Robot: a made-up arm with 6 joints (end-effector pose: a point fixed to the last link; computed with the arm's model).
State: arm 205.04 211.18 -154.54 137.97 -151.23 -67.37
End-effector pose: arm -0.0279 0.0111 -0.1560 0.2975 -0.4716 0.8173 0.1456
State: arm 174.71 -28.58 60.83 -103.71 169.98 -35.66
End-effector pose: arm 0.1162 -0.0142 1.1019 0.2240 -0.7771 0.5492 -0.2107
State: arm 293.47 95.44 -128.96 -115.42 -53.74 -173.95
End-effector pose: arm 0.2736 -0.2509 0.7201 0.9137 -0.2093 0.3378 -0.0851
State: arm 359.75 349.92 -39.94 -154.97 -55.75 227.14
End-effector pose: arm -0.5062 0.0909 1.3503 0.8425 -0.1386 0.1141 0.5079
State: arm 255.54 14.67 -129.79 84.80 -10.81 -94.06
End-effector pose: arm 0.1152 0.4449 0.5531 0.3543 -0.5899 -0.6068 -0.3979
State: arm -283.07 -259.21 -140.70 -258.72 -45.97 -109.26
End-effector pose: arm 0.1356 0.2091 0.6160 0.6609 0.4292 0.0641 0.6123
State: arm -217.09 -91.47 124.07 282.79 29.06 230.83
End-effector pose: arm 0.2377 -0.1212 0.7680 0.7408 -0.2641 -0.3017 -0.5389
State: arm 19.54 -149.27 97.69 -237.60 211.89 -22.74
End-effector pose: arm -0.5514 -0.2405 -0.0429 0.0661 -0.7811 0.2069 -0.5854
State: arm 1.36 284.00 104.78 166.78 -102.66 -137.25
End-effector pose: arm -0.2467 -0.0114 0.7383 0.4131 0.3847 0.8226 0.0681
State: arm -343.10 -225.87 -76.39 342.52 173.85 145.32
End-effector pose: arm 0.7330 0.2498 -0.0359 0.0130 0.8574 0.2711 -0.4374
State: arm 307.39 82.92 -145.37 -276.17 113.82 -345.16
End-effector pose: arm 0.2857 -0.0760 0.5352 0.6415 -0.3762 0.6389 -0.1965
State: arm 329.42 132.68 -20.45 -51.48 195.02 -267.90
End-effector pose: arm 0.7383 -0.3613 -0.3177 0.5269 -0.4889 0.0601 0.6927
